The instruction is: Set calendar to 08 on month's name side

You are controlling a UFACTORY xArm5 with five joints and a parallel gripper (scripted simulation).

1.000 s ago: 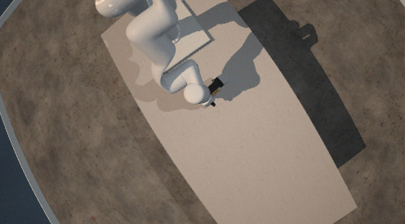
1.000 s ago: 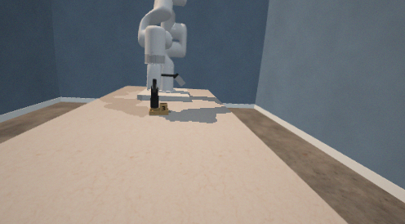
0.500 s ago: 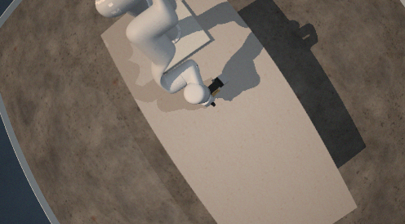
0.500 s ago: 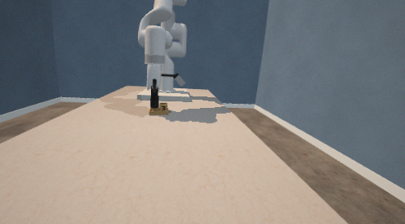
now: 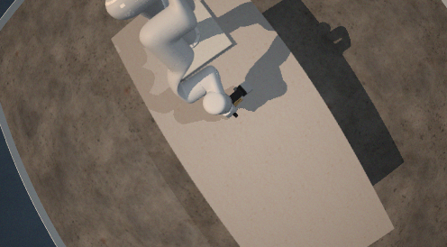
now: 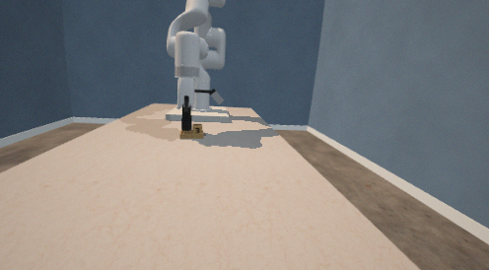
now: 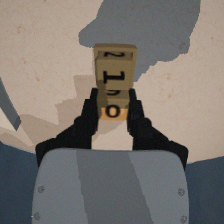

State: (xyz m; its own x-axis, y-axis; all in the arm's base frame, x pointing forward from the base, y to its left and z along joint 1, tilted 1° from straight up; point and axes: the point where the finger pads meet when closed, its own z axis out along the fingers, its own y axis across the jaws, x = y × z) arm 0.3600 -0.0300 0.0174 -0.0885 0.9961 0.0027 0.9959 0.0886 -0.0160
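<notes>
Now: the wooden calendar tray 20 mm to the left of my hand and 40 mm below it.
</notes>
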